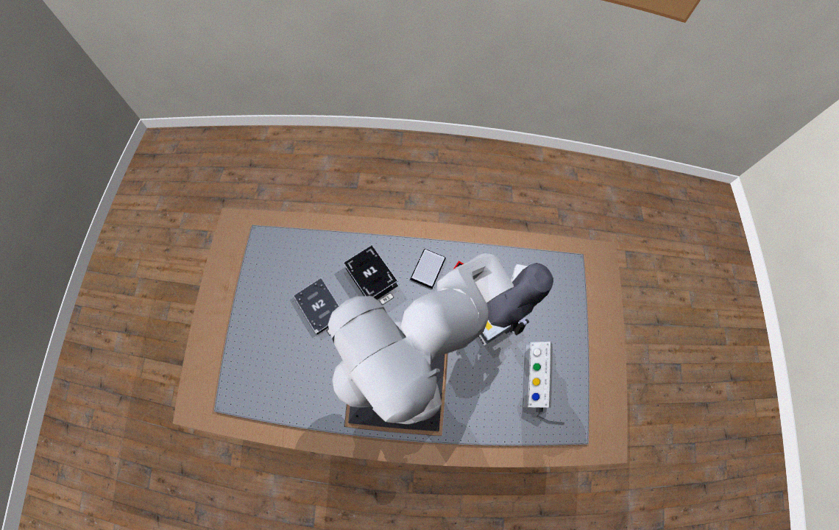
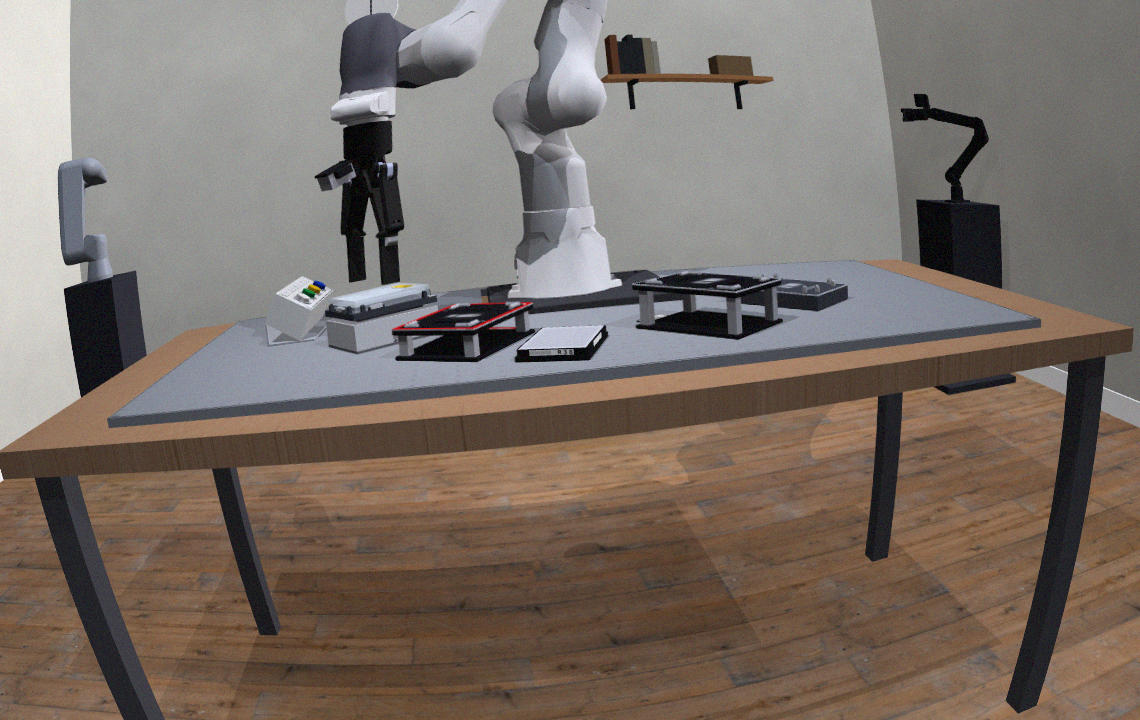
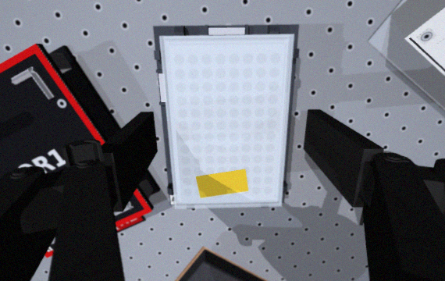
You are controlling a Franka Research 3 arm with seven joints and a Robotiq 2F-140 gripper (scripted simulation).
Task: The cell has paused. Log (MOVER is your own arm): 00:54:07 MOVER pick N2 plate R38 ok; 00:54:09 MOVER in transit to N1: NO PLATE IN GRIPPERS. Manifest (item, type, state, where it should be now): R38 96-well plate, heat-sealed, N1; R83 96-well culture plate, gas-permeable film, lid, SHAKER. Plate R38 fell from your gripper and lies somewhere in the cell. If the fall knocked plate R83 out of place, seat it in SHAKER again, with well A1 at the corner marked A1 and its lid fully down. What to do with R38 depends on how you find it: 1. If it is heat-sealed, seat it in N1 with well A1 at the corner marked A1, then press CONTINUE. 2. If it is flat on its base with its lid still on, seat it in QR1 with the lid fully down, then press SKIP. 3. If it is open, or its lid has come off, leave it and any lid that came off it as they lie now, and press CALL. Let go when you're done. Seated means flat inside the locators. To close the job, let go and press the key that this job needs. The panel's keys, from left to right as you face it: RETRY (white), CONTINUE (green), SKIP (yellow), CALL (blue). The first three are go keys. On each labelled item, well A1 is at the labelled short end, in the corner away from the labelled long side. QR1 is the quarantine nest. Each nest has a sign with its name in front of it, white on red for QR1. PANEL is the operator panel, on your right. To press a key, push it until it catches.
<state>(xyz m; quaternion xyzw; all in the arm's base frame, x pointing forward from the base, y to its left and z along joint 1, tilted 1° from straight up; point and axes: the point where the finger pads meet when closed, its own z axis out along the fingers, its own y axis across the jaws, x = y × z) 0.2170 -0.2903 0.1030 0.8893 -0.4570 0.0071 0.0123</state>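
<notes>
Right now my hand is 180 mm short of the plate R38, 250 mm to the right of it and 100 mm above it. Also, from my hand: QR1 nest (100 mm ahead, 130 mm to the left, 70 mm below); retry key (110 mm behind, 140 mm to the right, 40 mm below); skip key (210 mm behind, 140 mm to the right, 40 mm below).
</notes>
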